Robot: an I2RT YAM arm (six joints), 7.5 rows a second.
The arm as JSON. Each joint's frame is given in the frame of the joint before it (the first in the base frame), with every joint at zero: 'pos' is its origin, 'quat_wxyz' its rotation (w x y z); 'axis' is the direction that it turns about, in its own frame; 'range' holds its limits. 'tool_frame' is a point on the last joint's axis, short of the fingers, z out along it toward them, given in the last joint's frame.
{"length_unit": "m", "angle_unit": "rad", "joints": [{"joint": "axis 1", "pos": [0.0, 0.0, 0.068], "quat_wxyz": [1.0, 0.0, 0.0, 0.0], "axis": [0.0, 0.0, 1.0], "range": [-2.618, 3.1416]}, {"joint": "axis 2", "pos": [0.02, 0.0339, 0.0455], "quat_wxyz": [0.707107, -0.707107, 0.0, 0.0], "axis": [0.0, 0.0, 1.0], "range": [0.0, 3.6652]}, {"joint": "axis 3", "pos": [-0.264, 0.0, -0.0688], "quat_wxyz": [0.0, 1.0, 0.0, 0.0], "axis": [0.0, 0.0, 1.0], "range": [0.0, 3.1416]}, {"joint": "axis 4", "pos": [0.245, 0.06, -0.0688], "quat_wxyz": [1.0, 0.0, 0.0, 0.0], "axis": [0.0, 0.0, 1.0], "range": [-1.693, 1.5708]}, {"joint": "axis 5", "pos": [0.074, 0.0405, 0.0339], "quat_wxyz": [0.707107, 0.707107, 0.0, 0.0], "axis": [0.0, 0.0, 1.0], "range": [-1.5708, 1.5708]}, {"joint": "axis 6", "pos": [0.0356, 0.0, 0.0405], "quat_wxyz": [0.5, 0.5, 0.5, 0.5], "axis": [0.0, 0.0, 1.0], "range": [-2.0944, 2.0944]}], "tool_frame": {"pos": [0.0, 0.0, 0.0], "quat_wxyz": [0.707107, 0.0, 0.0, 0.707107]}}
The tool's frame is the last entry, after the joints.
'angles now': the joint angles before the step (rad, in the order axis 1, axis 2, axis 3, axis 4, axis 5, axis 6). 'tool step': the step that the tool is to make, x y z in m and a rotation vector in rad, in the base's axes. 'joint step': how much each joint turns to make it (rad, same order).
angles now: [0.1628 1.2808 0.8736 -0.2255 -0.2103 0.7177]
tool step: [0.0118 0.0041 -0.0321 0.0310 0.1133 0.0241]
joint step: [0.0016 0.1038 -0.0196 0.0223 -0.0484 0.0245]
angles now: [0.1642 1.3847 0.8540 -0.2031 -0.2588 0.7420]
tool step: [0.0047 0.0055 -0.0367 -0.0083 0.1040 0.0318]
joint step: [0.0133 0.0997 -0.0373 0.0313 -0.0198 -0.0066]
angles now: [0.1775 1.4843 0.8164 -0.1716 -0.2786 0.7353]
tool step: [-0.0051 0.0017 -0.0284 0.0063 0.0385 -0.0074]
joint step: [0.0088 0.0464 -0.0748 0.0905 0.0007 0.0217]
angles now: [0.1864 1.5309 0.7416 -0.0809 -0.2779 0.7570]
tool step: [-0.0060 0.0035 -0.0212 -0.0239 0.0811 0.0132]
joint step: [0.0167 0.0478 -0.0271 -0.0099 0.0083 -0.0020]
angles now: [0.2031 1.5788 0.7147 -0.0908 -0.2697 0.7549]
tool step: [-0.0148 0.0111 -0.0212 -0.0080 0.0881 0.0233]
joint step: [0.0505 0.0323 -0.0497 0.0024 0.0046 0.0305]
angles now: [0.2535 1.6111 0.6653 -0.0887 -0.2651 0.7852]
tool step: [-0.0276 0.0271 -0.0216 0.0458 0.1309 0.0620]
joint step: [0.1215 0.0291 -0.0650 0.0110 -0.0458 0.0960]
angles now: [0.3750 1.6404 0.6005 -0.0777 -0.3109 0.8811]
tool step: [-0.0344 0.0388 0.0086 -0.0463 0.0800 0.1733]
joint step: [0.1984 -0.0524 0.0127 -0.1507 0.0142 0.0221]
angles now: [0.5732 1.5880 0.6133 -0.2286 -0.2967 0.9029]
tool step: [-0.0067 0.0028 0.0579 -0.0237 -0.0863 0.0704]
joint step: [0.0309 -0.1841 0.1045 -0.2473 0.0476 -0.0646]
